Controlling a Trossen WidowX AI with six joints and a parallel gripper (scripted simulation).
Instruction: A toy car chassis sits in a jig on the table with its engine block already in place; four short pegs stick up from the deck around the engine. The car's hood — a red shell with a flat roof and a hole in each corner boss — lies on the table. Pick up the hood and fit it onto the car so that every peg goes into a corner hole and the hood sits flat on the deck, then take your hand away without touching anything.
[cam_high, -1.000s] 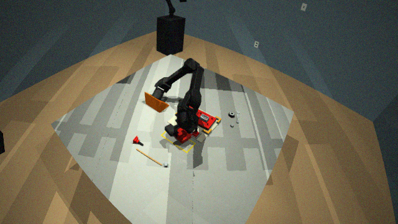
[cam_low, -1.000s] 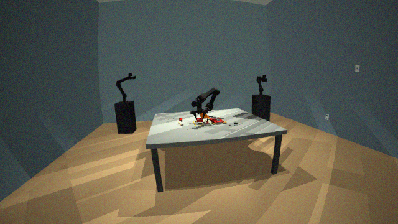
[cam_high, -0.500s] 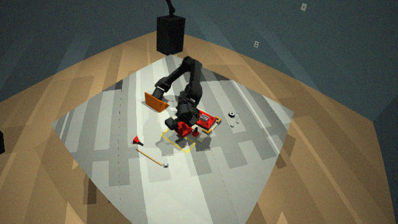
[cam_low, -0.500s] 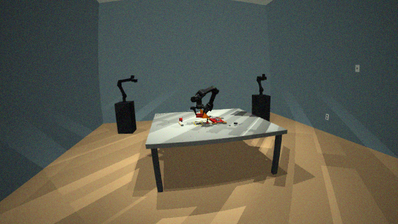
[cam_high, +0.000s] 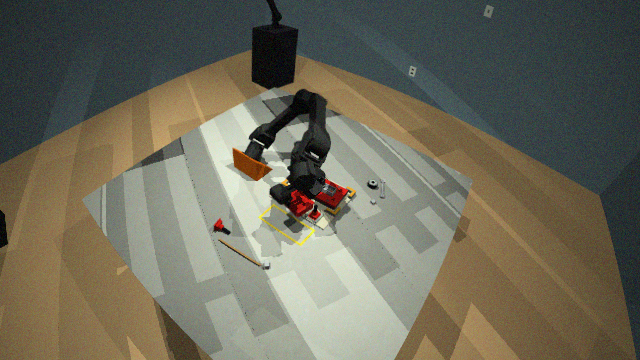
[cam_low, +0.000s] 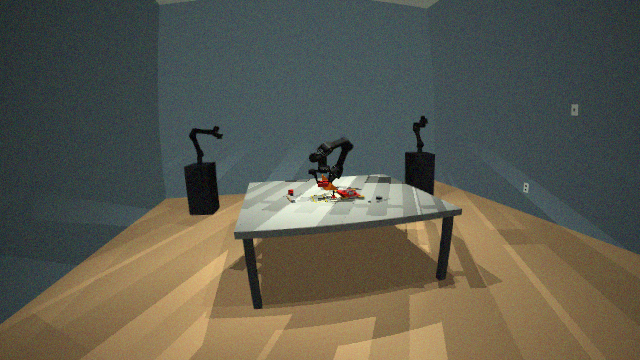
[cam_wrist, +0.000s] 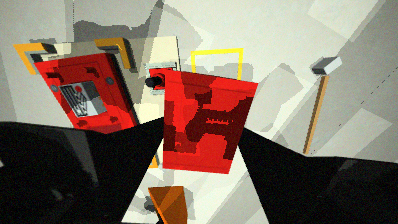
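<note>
Right now the grey engine block is 19 cm to the left of my gripper tip and 8 cm below it. Round my gripper tip: red hood (right at my gripper tip); wooden-handled hammer (24 cm to the right, 10 cm below, 3 cm behind); wrench (38 cm to the left, 13 cm ahead, 10 cm below).
</note>
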